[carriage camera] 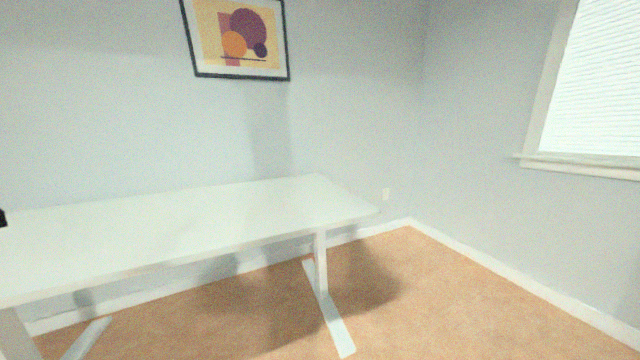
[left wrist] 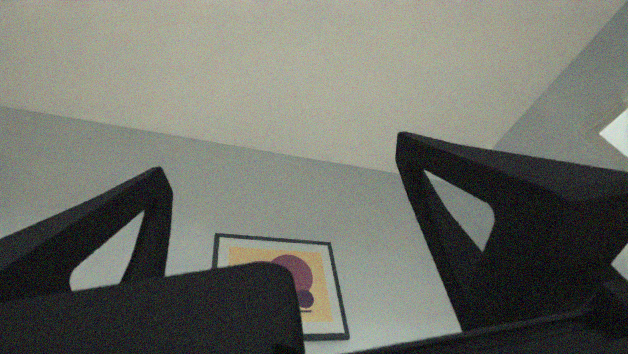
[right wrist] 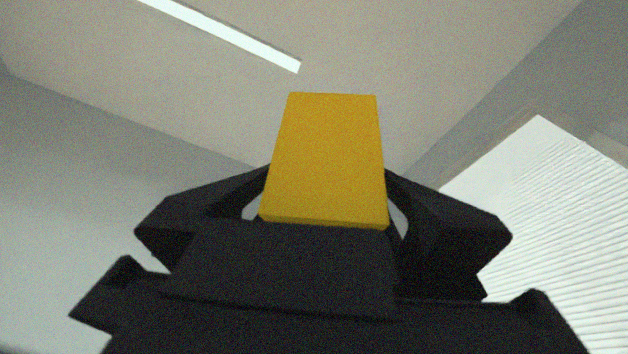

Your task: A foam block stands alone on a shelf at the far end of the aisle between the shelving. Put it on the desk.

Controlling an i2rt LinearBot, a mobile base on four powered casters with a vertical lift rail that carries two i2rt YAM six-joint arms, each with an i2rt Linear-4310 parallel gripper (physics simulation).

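Frame: origin at the left arm's base, x ahead, y right, z down, level; metres.
Seen in the pictures: left gripper, fingertip midpoint: [left wrist: 284, 162]; right gripper, fingertip midpoint: [right wrist: 326, 169].
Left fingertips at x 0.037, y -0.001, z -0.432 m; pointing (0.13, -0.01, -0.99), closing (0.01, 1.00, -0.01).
Offsets run from my left fingertips to a thing's top centre. "pt": to the spot under its first point. Level surfaces: height alone.
A yellow foam block @(dx -0.012, dy +0.686, dz -0.065 m) [right wrist: 326, 160] stands between the fingers of my right gripper [right wrist: 326, 169], which is shut on it, in the right wrist view. The fingertips are partly hidden behind the block. My left gripper [left wrist: 284, 162] is open, its fingers wide apart with the wall and ceiling behind them. The white desk @(dz +0.334 m) [carriage camera: 200, 220] shows in the carriage view, running from the left edge to the middle, along the wall. Neither gripper can be placed over the desk from these views. A small dark piece at the carriage view's left edge is too little to identify.
The desk's right leg @(pt dx +0.822, dy +0.282, dz +0.789 m) [carriage camera: 321, 265] ends in a long foot [carriage camera: 337, 325] on the tan floor @(dz +1.054 m) [carriage camera: 425, 300]. A framed picture [carriage camera: 242, 77] [left wrist: 340, 300] hangs on the wall above the desk. A window with blinds [carriage camera: 595, 85] [right wrist: 560, 215] is on the right wall.
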